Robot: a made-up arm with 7 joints.
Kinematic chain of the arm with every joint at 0, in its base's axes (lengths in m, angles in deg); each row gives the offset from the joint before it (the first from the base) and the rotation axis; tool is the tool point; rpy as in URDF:
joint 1: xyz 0 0 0 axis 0.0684 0.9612 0.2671
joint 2: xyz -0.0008 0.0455 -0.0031 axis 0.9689 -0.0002 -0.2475
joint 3: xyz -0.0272 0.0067 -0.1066 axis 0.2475 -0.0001 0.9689
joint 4: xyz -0.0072 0 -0.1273 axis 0.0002 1 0
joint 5: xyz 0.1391 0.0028 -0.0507 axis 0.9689 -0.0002 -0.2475
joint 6: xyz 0.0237 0 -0.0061 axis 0.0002 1 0
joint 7: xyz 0.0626 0 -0.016 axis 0.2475 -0.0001 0.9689
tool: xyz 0 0 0 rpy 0 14.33 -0.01
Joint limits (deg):
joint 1: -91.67..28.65
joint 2: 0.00..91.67
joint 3: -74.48..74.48
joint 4: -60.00..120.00
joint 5: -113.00..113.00
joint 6: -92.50..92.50
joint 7: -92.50..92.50
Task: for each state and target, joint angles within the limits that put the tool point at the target. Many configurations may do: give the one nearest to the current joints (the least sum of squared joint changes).
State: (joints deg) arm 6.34 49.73 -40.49 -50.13 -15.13 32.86 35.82
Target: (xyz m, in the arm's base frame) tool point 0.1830 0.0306 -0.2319
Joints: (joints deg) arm -11.78 40.30 -36.55 -30.23 -13.70 34.19 35.82
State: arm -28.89 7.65 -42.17 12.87 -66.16 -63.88 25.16
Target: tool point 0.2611 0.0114 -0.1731
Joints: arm -28.08 17.11 -33.14 -2.74 -62.61 -70.47 25.16
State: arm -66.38 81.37 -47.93 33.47 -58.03 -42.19 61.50
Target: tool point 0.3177 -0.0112 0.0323
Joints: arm -78.52 51.41 -55.65 -6.47 -50.28 -46.53 61.50
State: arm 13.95 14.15 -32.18 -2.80 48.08 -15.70 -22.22
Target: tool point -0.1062 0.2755 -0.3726
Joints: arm 23.48 40.86 -22.86 44.92 48.44 -2.45 -22.22
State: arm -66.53 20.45 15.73 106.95 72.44 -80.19 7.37
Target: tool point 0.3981 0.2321 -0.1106
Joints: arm -75.71 44.38 18.43 93.81 68.30 -60.51 7.37
